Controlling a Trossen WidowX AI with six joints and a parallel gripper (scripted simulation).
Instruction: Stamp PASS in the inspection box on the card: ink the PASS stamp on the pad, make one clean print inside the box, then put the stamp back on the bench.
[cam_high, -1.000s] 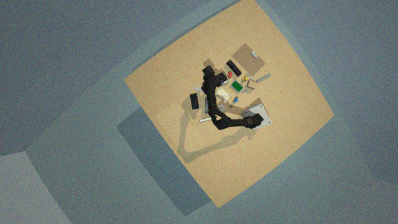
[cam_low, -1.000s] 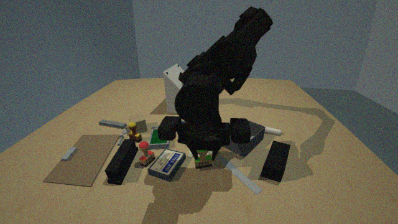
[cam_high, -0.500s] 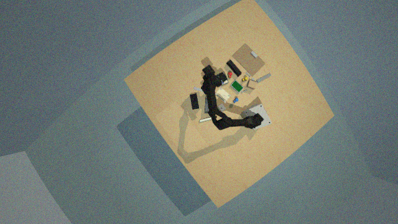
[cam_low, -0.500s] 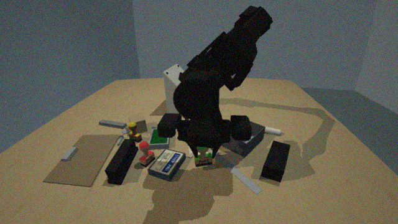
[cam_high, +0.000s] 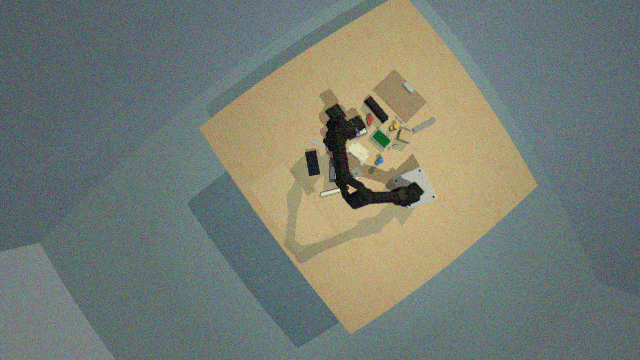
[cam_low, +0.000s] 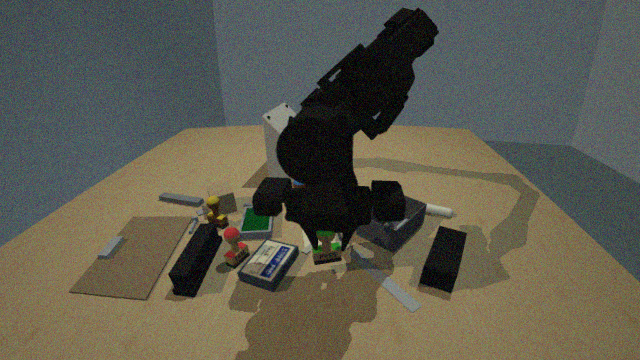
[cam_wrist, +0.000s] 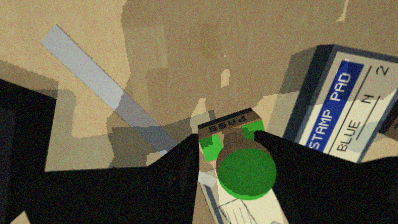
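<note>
Right now the green ink pad is 140 mm to the right of my gripper tip, 130 mm behind it and 40 mm below it. Also, from my gripper tip: grey ruler strip: 80 mm to the left, 50 mm below, 20 mm ahead; then green-knobbed stamp: right at my gripper tip; then white card: 100 mm behind, 50 mm below, 10 mm to the right.
</note>
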